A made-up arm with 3 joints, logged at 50 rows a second.
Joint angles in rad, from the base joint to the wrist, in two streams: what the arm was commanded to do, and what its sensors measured. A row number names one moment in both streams.
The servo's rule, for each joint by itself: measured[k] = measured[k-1] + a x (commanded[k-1-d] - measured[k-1]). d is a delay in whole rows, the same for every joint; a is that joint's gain. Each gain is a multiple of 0.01, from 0.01 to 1. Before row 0 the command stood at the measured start. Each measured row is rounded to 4 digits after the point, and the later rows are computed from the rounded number. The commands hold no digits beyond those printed.
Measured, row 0:
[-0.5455 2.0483 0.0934]
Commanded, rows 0 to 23:
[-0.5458 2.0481 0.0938]
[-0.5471 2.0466 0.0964]
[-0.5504 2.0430 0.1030]
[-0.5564 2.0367 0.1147]
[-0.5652 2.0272 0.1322]
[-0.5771 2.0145 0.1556]
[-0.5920 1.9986 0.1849]
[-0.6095 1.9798 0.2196]
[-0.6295 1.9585 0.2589]
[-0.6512 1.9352 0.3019]
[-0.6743 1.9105 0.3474]
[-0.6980 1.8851 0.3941]
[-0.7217 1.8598 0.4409]
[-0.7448 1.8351 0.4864]
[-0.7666 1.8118 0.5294]
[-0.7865 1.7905 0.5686]
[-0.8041 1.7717 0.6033]
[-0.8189 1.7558 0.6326]
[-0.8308 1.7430 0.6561]
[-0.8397 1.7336 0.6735]
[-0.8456 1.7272 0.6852]
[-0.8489 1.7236 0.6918]
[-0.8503 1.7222 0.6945]
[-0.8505 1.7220 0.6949]
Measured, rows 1 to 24:
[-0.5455 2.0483 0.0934]
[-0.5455 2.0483 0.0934]
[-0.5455 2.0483 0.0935]
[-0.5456 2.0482 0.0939]
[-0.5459 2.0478 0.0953]
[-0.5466 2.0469 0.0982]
[-0.5479 2.0453 0.1033]
[-0.5499 2.0428 0.1111]
[-0.5528 2.0393 0.1222]
[-0.5568 2.0345 0.1368]
[-0.5619 2.0284 0.1551]
[-0.5682 2.0209 0.1771]
[-0.5756 2.0121 0.2026]
[-0.5842 2.0019 0.2313]
[-0.5938 1.9905 0.2627]
[-0.6044 1.9781 0.2963]
[-0.6158 1.9648 0.3313]
[-0.6277 1.9509 0.3669]
[-0.6400 1.9366 0.4024]
[-0.6525 1.9221 0.4369]
[-0.6650 1.9078 0.4698]
[-0.6772 1.8939 0.5004]
[-0.6890 1.8806 0.5281]
[-0.7002 1.8680 0.5527]
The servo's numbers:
d 2
a 0.07 0.08 0.15

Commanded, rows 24 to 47:
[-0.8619 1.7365 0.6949]
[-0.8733 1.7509 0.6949]
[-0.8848 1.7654 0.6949]
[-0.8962 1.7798 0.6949]
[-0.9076 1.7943 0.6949]
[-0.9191 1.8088 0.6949]
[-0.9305 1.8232 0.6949]
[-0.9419 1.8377 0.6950]
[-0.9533 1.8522 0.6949]
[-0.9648 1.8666 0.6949]
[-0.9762 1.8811 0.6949]
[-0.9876 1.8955 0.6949]
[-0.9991 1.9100 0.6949]
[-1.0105 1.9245 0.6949]
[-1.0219 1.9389 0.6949]
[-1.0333 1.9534 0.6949]
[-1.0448 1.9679 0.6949]
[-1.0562 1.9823 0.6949]
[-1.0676 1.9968 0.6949]
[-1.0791 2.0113 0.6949]
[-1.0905 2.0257 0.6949]
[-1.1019 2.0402 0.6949]
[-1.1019 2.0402 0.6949]
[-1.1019 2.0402 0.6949]
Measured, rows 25 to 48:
[-0.7107 1.8563 0.5740]
[-0.7205 1.8456 0.5921]
[-0.7304 1.8369 0.6075]
[-0.7404 1.8300 0.6206]
[-0.7505 1.8248 0.6317]
[-0.7607 1.8212 0.6412]
[-0.7710 1.8190 0.6493]
[-0.7814 1.8182 0.6561]
[-0.7918 1.8186 0.6619]
[-0.8023 1.8201 0.6669]
[-0.8129 1.8227 0.6711]
[-0.8235 1.8262 0.6747]
[-0.8342 1.8306 0.6777]
[-0.8449 1.8358 0.6803]
[-0.8557 1.8417 0.6825]
[-0.8665 1.8483 0.6844]
[-0.8774 1.8555 0.6860]
[-0.8883 1.8633 0.6873]
[-0.8993 1.8717 0.6884]
[-0.9103 1.8805 0.6894]
[-0.9213 1.8898 0.6902]
[-0.9323 1.8995 0.6909]
[-0.9434 1.9096 0.6915]
[-0.9545 1.9200 0.6920]

